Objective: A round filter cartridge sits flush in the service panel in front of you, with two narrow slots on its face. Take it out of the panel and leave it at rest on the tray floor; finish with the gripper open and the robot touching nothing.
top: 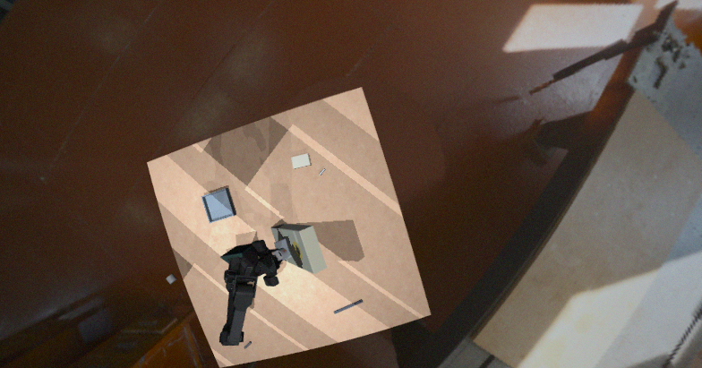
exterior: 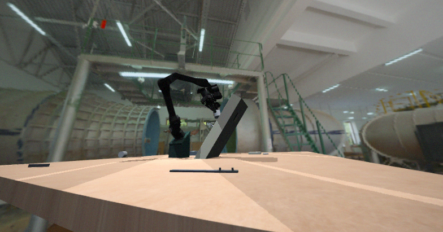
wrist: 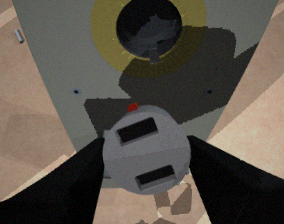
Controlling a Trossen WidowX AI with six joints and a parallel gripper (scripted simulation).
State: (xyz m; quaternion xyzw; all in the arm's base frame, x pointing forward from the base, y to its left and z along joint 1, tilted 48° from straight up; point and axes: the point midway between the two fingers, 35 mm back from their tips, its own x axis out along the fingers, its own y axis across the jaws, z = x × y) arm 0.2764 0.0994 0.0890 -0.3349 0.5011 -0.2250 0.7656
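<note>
Now: the grey tray 34 cm behind my gripper tip, 28 cm to the left of it and 26 cm below it. Round my gripper tip: grey bracket: 1 cm behind, 11 cm below; grey service panel: 4 cm ahead, 1 cm to the right, 9 cm below; round grey filter cartridge: right at my gripper tip.
</note>
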